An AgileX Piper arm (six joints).
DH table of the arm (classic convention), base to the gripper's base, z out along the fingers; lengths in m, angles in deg. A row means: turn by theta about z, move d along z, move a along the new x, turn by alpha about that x. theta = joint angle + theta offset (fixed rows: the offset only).
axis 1: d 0.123, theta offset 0, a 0, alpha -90
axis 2: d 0, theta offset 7.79, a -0.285, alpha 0
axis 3: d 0, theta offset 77.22, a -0.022, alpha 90
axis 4: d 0.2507, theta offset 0, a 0, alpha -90
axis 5: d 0, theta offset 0, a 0, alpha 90
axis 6: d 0.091, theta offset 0, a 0, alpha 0
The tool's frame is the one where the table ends.
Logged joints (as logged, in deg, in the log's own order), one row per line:
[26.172, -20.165, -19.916, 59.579, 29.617, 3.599]
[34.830, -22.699, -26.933, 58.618, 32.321, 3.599]
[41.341, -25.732, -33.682, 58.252, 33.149, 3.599]
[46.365, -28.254, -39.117, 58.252, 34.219, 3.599]
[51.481, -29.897, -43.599, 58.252, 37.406, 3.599]
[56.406, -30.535, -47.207, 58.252, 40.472, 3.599]
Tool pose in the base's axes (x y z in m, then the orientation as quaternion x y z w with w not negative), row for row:
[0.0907, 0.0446, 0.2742, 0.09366, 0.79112, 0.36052, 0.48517]
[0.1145, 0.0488, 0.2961, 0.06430, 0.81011, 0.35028, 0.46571]
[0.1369, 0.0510, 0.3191, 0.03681, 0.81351, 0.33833, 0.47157]
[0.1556, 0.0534, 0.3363, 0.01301, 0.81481, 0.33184, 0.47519]
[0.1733, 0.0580, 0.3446, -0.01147, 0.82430, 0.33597, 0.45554]
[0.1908, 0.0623, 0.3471, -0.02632, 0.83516, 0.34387, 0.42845]
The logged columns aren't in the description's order. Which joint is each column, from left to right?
Columns, left to right: axis 2, axis 6, axis 3, axis 4, axis 5, axis 1.
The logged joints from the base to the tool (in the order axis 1, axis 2, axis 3, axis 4, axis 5, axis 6), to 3 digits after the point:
[3.599, 26.172, -19.916, 59.579, 29.617, -20.165]
[3.599, 34.830, -26.933, 58.618, 32.321, -22.699]
[3.599, 41.341, -33.682, 58.252, 33.149, -25.732]
[3.599, 46.365, -39.117, 58.252, 34.219, -28.254]
[3.599, 51.481, -43.599, 58.252, 37.406, -29.897]
[3.599, 56.406, -47.207, 58.252, 40.472, -30.535]

